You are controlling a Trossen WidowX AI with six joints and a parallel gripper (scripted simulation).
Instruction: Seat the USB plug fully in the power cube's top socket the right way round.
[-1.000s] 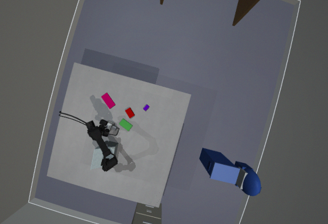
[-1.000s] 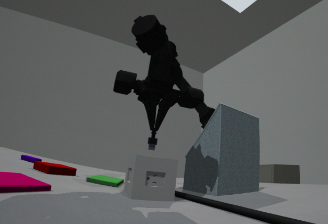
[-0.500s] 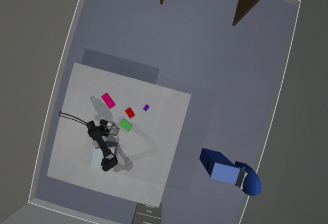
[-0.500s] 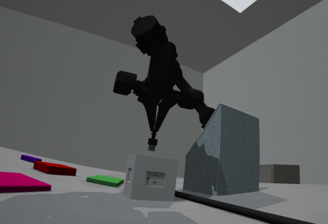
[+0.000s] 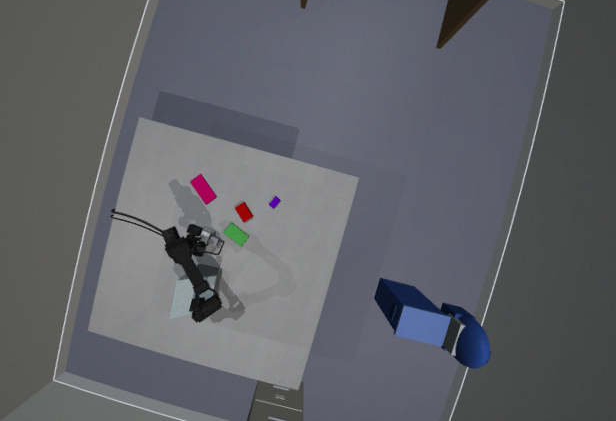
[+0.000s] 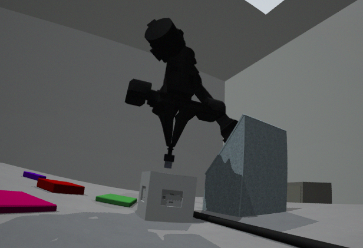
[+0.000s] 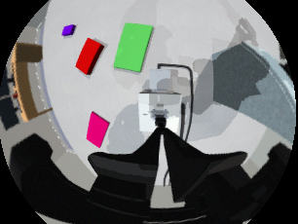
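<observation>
Right now my gripper tip is 2 cm above the USB plug. Also, from my gripper tip: magenta tile 24 cm ahead, 8 cm to the left, 12 cm below; green tile 4 cm ahead, 16 cm to the right, 12 cm below; red tile 18 cm ahead, 17 cm to the right, 12 cm below.
</observation>
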